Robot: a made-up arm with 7 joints. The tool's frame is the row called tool.
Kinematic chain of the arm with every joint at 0, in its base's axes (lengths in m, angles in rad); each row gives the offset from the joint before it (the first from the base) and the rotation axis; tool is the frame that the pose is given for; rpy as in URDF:
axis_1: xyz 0 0 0 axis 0.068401 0.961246 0.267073
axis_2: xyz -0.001 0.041 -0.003 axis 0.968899 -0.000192 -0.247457
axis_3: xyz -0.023 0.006 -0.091 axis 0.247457 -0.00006 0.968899
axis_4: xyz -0.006 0 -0.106 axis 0.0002 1 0.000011
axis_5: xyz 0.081 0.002 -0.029 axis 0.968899 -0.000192 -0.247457
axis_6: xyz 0.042 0 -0.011 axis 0.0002 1 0.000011
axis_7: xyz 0.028 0 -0.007 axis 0.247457 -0.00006 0.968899
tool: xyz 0 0 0 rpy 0 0.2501 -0.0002
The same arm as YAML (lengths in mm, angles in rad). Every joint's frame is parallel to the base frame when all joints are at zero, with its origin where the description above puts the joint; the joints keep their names.
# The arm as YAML. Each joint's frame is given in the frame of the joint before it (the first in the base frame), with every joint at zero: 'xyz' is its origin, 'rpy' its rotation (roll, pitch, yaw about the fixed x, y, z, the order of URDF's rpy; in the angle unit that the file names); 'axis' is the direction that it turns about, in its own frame. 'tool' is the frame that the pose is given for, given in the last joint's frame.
units:
  length: mm
  angle: rad
joints:
  - name: axis_1
    type: revolute
    origin:
      xyz: [0.0, 0.0, 0.0]
      rpy: [0.0, 0.0, 0.0]
    axis: [0.068403, 0.961235, 0.26711]
  - name: axis_2
    type: revolute
    origin:
      xyz: [-1.0, 41.0, -3.0]
      rpy: [0.0, 0.0, 0.0]
    axis: [0.968889, -0.0002, -0.247497]
  - name: axis_3
    type: revolute
    origin:
      xyz: [-23.0, 6.0, -91.0]
      rpy: [0.0, 0.0, 0.0]
    axis: [0.247497, -0.0001, 0.968889]
  - name: axis_4
    type: revolute
    origin:
      xyz: [-6.0, 0.0, -106.0]
      rpy: [0.0, 0.0, 0.0]
    axis: [0.0002, 1.0, 0.0]
  - name: axis_5
    type: revolute
    origin:
      xyz: [81.0, 2.0, -29.0]
      rpy: [0.0, 0.0, 0.0]
    axis: [0.968889, -0.0002, -0.247497]
  - name: axis_6
    type: revolute
    origin:
      xyz: [42.0, 0.0, -11.0]
      rpy: [0.0, 0.0, 0.0]
    axis: [0.0002, 1.0, 0.0]
  - name: axis_7
    type: revolute
    origin:
      xyz: [28.0, 0.0, -7.0]
      rpy: [0.0, 0.0, 0.0]
    axis: [0.247497, -0.0001, 0.968889]
tool:
  origin:
    xyz: [0.0, 0.0, 0.0]
    rpy: [0.0, 0.2501, -0.0002]

